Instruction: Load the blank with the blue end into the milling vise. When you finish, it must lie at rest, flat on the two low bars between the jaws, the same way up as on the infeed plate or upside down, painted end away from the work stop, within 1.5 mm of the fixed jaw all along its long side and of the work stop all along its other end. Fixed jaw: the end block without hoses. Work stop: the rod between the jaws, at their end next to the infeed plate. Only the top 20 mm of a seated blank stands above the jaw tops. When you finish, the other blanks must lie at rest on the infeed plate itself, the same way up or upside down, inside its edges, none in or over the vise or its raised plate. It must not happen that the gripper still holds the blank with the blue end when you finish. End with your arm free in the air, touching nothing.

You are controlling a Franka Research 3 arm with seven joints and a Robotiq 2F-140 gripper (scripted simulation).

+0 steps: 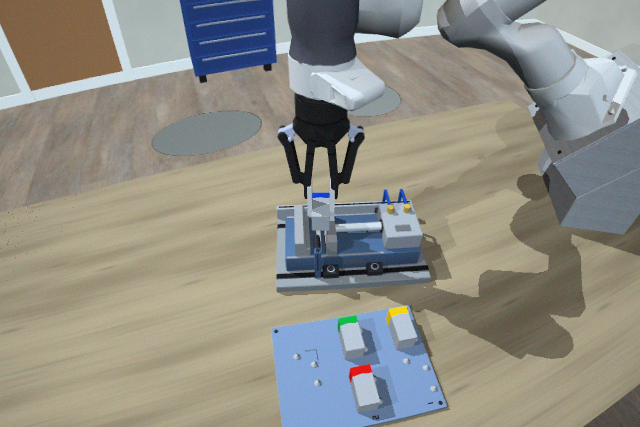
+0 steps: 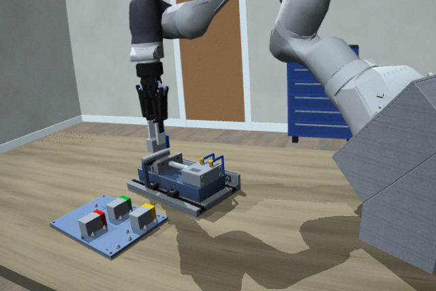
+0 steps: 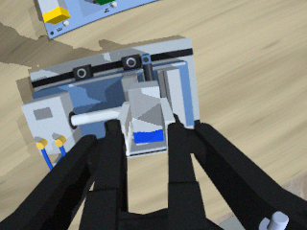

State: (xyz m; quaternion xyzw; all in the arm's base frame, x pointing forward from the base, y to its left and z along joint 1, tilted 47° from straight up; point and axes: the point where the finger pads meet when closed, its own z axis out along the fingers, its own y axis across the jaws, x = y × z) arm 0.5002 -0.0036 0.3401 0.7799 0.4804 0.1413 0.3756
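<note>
The fixed jaw is 20 mm ahead of my hand, 40 mm to the right of it and 100 mm below it. From my hand the other things lie so: hosed jaw block: 140 mm behind, 70 mm to the left, 100 mm below; then blue-ended blank: 40 mm below; then work stop rod: 20 mm ahead, 20 mm to the left, 90 mm below.
</note>
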